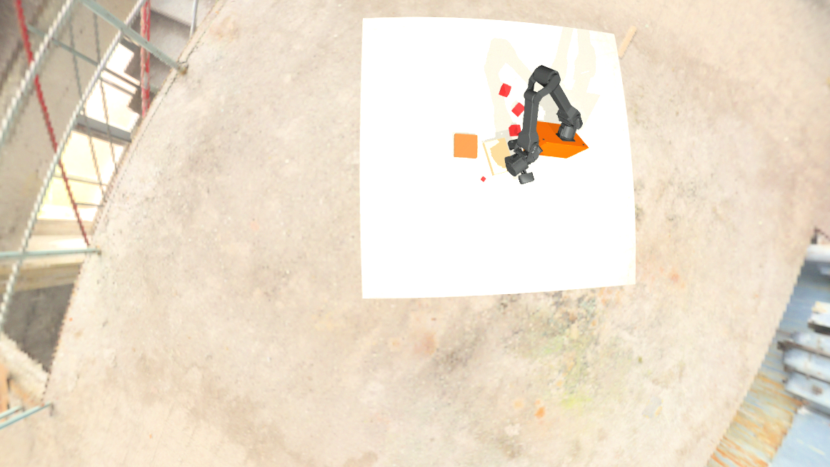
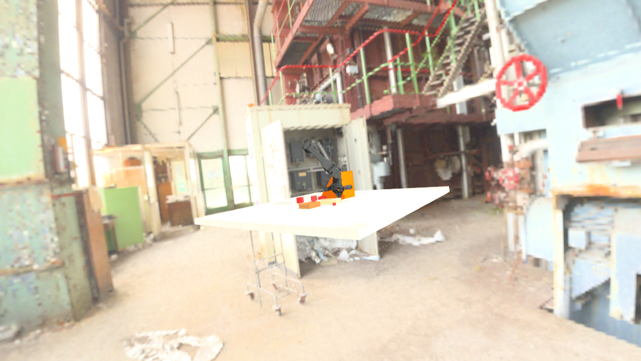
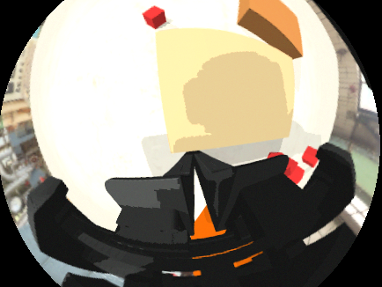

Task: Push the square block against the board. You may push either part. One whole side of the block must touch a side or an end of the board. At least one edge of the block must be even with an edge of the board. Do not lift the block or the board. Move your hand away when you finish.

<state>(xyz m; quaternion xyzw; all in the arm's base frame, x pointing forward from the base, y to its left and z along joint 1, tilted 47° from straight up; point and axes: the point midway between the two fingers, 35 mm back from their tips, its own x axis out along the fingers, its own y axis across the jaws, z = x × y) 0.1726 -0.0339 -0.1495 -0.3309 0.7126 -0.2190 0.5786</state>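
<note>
Now: gripper tip 210 mm short of the square block, 90 mm to the left of it and 10 mm below it. From my gripper tip the other things lie so: board 70 mm ahead, 40 mm to the right, 10 mm above; then tiny red piece 150 mm ahead, 60 mm to the left.
</note>
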